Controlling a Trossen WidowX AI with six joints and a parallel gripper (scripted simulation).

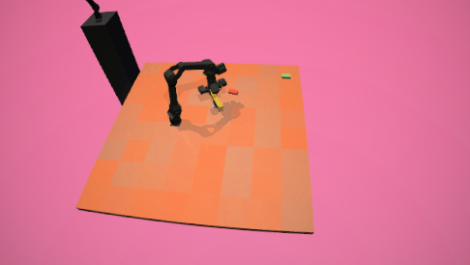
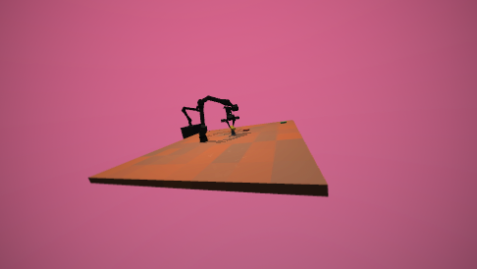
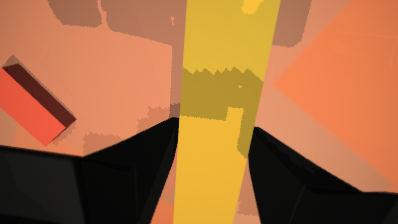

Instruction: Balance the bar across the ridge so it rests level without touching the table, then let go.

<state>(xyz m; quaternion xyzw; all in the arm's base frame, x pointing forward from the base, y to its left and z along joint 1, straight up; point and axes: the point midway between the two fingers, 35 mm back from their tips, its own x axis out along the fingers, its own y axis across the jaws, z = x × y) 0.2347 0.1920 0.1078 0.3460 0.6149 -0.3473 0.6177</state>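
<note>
Now: the yellow bar 10 mm ahead of my gripper tip and 20 mm to the right of it. The rest, counted from my gripper tip: small red block 120 mm ahead, 110 mm to the left, 70 mm below; then green block 510 mm ahead, 310 mm to the left, 70 mm below.
</note>
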